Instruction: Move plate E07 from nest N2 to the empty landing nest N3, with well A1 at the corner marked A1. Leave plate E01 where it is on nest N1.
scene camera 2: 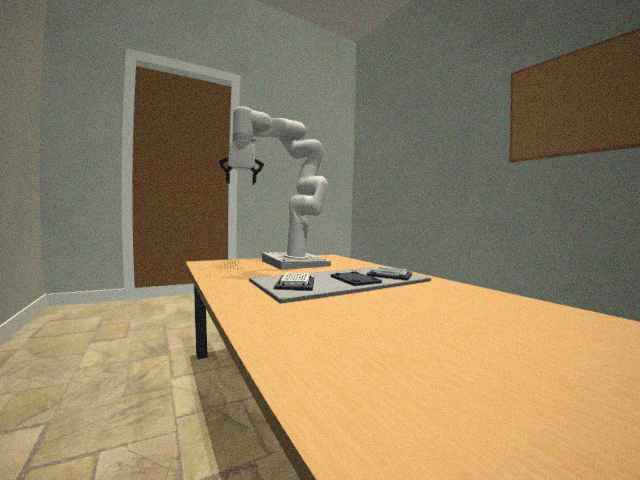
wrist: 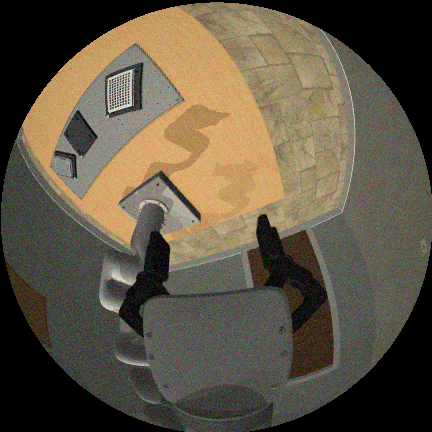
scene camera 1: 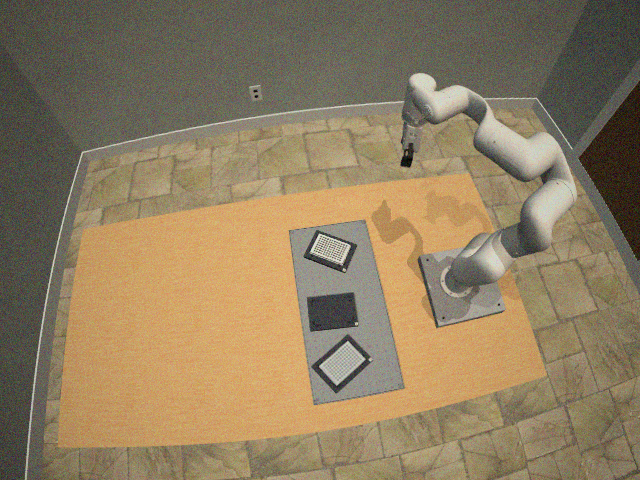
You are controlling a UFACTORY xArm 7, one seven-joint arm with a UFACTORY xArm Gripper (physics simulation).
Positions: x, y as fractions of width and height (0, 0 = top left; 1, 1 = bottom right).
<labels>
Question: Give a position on a grey perforated deck plate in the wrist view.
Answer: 0.36, 0.22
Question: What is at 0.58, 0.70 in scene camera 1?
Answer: A grey perforated deck plate.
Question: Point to a grey perforated deck plate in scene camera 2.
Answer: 0.51, 0.59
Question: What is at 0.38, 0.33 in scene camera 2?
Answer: My gripper.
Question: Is my gripper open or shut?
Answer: Open.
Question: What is my gripper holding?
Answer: Nothing.
</labels>
